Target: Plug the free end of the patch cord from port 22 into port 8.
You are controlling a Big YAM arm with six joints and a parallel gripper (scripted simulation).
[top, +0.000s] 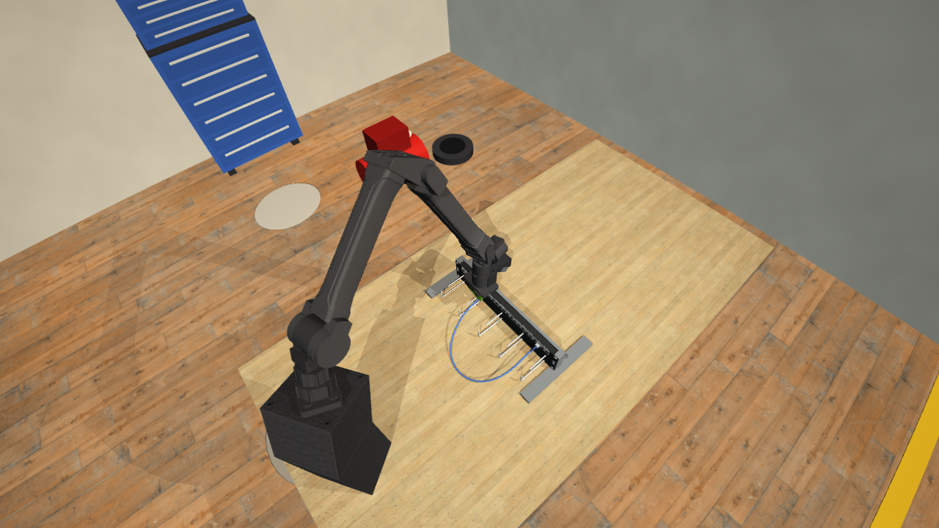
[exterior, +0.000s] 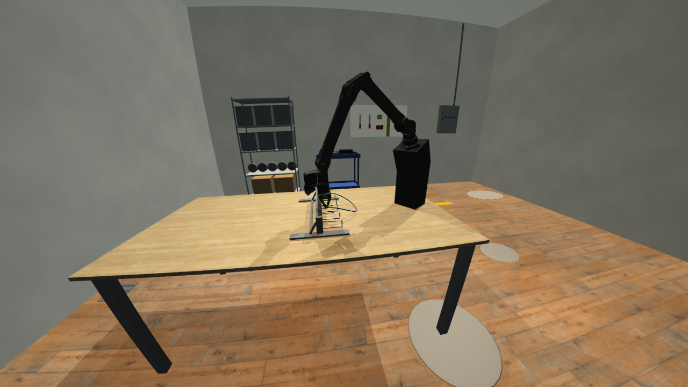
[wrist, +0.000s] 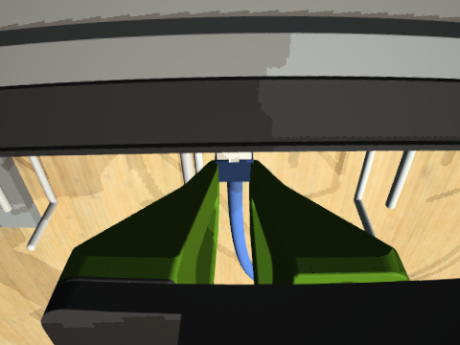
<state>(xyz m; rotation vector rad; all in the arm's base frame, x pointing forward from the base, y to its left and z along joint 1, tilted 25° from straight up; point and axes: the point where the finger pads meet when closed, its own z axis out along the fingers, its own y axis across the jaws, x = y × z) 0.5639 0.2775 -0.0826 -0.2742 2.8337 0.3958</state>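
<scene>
The cord plug is 2 cm ahead of my hand and 1 cm to the left of it.
</scene>
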